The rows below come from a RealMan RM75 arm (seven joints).
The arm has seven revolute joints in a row. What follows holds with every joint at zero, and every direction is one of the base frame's. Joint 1 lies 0.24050 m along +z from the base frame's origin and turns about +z. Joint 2 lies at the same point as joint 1 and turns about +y. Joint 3 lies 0.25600 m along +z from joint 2 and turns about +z. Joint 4 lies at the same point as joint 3 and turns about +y. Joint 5 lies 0.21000 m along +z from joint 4 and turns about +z. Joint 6 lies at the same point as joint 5 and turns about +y. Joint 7 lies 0.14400 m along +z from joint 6 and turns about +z. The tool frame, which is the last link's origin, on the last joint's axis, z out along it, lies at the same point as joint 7; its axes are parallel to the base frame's.
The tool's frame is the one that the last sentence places.
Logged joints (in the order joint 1, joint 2, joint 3, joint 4, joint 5, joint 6, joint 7), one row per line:
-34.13 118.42 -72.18 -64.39 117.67 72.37 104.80
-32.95 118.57 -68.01 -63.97 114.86 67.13 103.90
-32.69 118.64 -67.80 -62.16 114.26 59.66 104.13
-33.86 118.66 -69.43 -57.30 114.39 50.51 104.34
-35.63 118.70 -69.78 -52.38 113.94 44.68 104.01
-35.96 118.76 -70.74 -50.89 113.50 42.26 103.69
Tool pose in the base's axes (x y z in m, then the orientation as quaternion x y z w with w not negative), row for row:
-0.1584 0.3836 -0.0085 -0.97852 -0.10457 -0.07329 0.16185
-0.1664 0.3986 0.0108 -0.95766 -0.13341 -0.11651 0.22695
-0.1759 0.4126 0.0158 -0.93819 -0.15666 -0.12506 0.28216
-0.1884 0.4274 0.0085 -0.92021 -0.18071 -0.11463 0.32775
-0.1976 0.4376 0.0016 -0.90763 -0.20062 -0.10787 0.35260
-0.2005 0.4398 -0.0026 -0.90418 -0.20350 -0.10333 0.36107
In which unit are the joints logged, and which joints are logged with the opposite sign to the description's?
The joints are logged in degrees. Opposite sign: joint 2, joint 3, joint 4, joint 7.
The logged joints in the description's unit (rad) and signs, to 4 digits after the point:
-0.5957 -2.0668 1.2598 1.1238 2.0537 1.2631 -1.8291
-0.5751 -2.0694 1.1870 1.1165 2.0047 1.1716 -1.8134
-0.5705 -2.0707 1.1833 1.0849 1.9942 1.0413 -1.8174
-0.5910 -2.0710 1.2118 1.0001 1.9965 0.8816 -1.8211
-0.6219 -2.0717 1.2179 0.9142 1.9886 0.7798 -1.8153
-0.6276 -2.0728 1.2346 0.8882 1.9809 0.7376 -1.8097

